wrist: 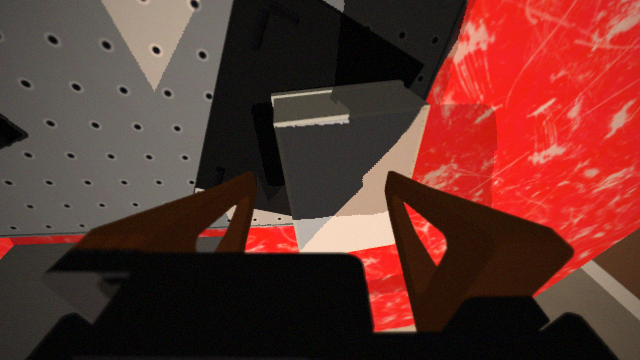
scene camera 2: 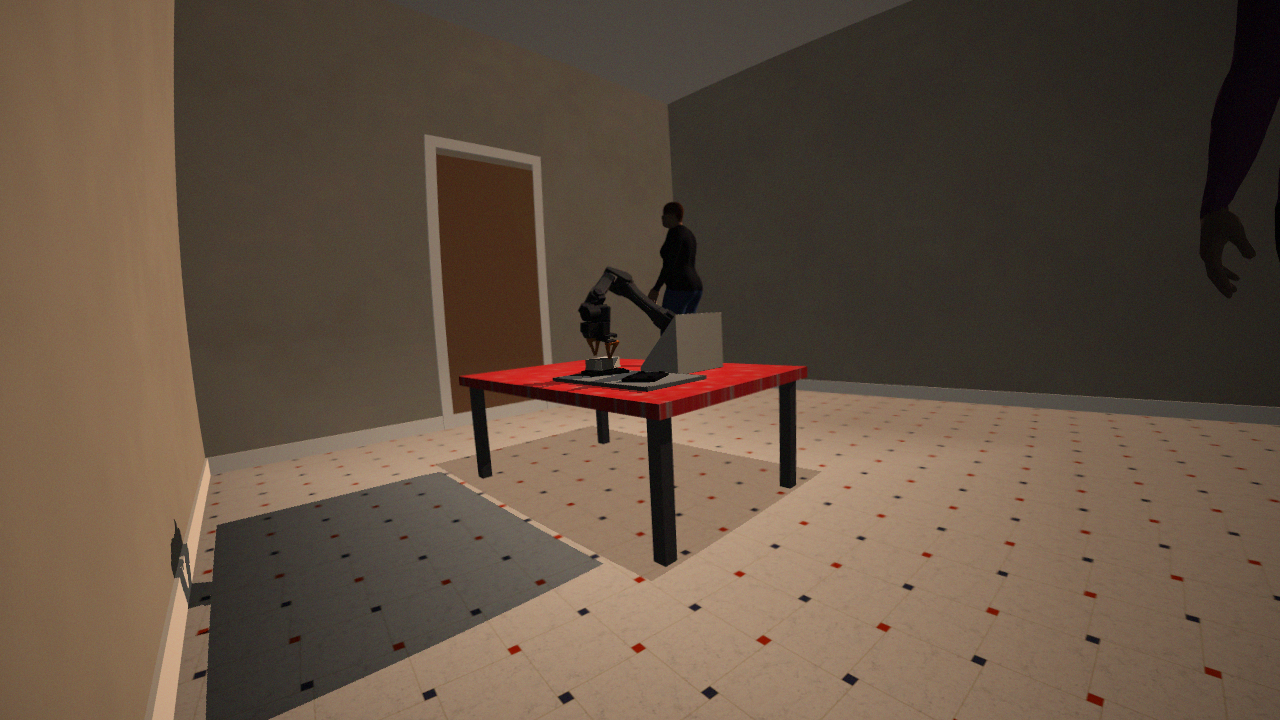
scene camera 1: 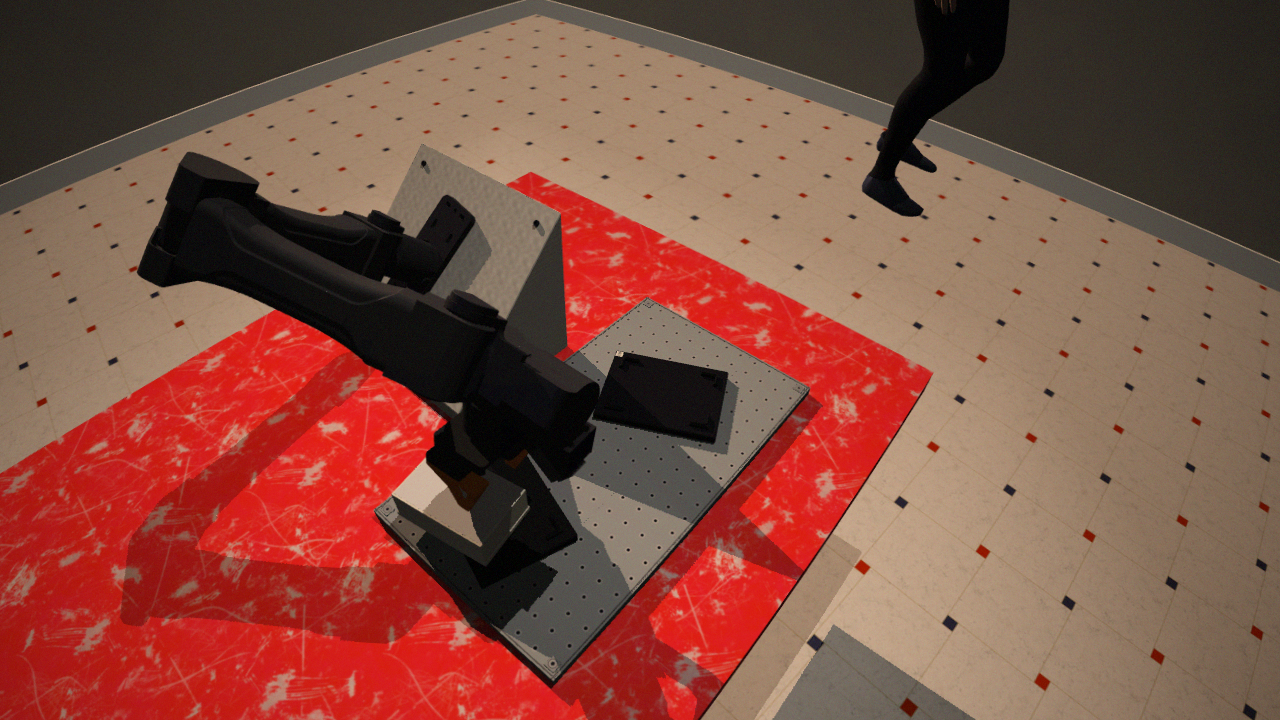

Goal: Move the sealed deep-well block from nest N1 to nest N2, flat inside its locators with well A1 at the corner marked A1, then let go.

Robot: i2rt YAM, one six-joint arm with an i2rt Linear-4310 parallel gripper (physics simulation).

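Pixels of known places: gripper, between the fingertips: (wrist: 320, 180) (scene camera 2: 602, 357) (scene camera 1: 488, 485); arm's base, origin of its link: (scene camera 2: 684, 339) (scene camera 1: 425, 265).
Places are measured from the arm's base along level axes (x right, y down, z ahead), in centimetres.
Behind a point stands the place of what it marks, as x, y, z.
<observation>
The pale deep-well block (scene camera 1: 452, 521) @[18.1, 5.5, 34.3] (scene camera 2: 602, 364) @[10.0, 7.4, 35.5] (wrist: 335, 160) @[13.5, 5.5, 34.6] stands at the dark nest N1 (scene camera 1: 556, 530) @[9.1, 9.5, 40.6] (wrist: 227, 100) @[7.0, 10.1, 35.2], toward one side of it. Its lower edge and seating are partly hidden, and its well A1 cannot be made out. My gripper (scene camera 1: 492, 474) @[12.7, 4.8, 33.6] (scene camera 2: 603, 354) @[12.7, 4.8, 33.6] (wrist: 320, 180) @[12.7, 4.8, 33.6] is open, its orange-brown fingers on either side of the block. In the wrist view a gap shows beside the left finger, while the right fingertip overlaps the block's right edge. The dark nest N2 (scene camera 1: 664, 394) @[-14.9, 10.1, 33.9] (scene camera 2: 644, 376) @[-17.8, 10.1, 36.1] bears no block; a small white mark shows at one corner.
Both nests are on a grey perforated plate (scene camera 1: 617, 559) @[5.8, 11.3, 47.2] (wrist: 75, 145) @[-3.1, 11.3, 29.5] on the red table (scene camera 1: 313, 501) @[28.7, 12.6, 16.2] (scene camera 2: 733, 376) @[-32.9, 12.6, 7.1]. A tall grey slanted stand (scene camera 1: 528, 277) @[-6.4, -4.2, 16.6] (scene camera 2: 699, 342) @[-11.0, 0.9, 2.1] rises beside the plate, near the arm's base. People (scene camera 1: 939, 98) (scene camera 2: 680, 259) are beyond the table.
</observation>
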